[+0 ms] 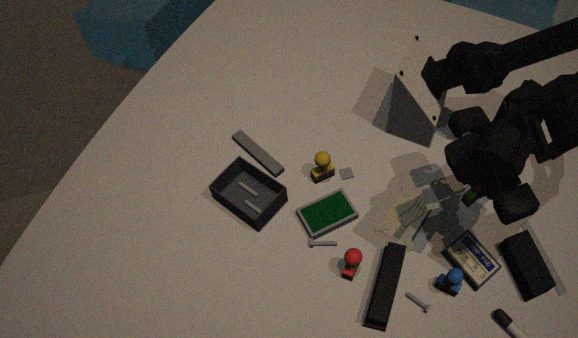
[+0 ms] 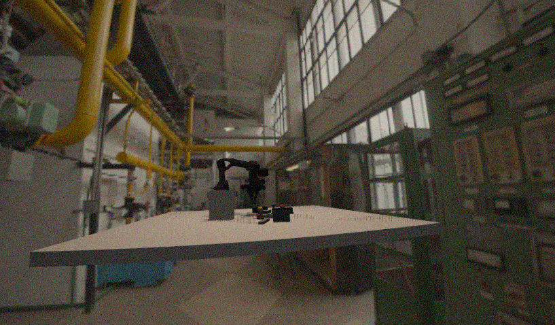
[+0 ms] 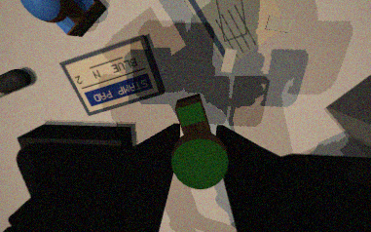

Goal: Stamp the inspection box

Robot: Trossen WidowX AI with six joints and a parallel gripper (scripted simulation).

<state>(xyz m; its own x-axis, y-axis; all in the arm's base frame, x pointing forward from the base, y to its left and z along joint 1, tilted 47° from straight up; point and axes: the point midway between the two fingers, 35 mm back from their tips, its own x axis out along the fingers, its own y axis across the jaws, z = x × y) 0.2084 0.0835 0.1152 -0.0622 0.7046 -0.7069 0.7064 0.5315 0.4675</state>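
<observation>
The labelled stamp-pad tin is 80 mm below my gripper tip, 70 mm ahead of it and 50 mm to the left of it. Also, from my gripper tip: blue stamp 140 mm ahead, 70 mm below, 20 mm to the left; then green-knobbed stamp right at my gripper tip; then pale card 90 mm to the right, 90 mm below, 40 mm ahead.
</observation>
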